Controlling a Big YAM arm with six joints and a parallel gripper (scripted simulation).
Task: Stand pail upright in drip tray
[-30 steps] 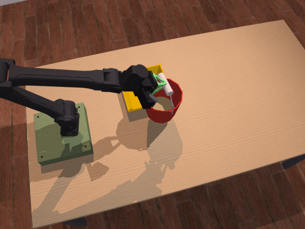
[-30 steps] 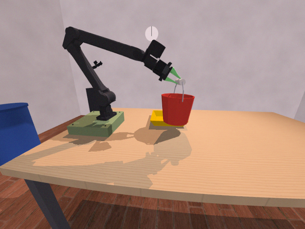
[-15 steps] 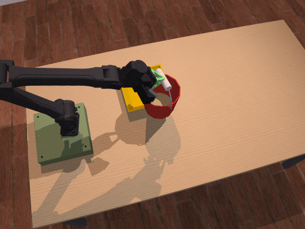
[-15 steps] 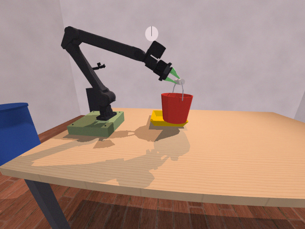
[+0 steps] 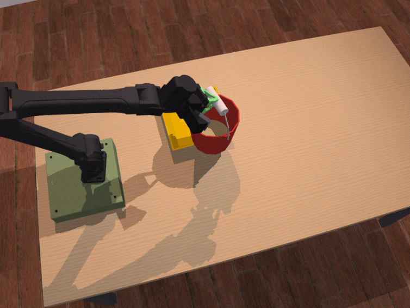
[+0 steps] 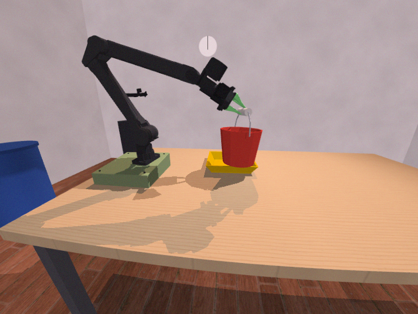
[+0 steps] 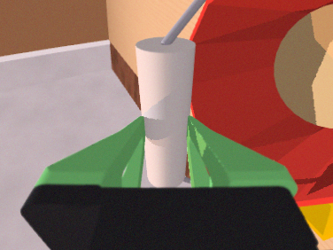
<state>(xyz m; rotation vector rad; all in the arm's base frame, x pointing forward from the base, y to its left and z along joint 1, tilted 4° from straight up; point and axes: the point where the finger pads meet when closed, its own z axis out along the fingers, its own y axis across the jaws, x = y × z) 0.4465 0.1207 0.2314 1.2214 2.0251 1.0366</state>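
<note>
Now: hand 10 cm above the red pail. Also, from my hand: yellow drip tray (29 cm below, 12 cm to the left, 6 cm behind).
</note>
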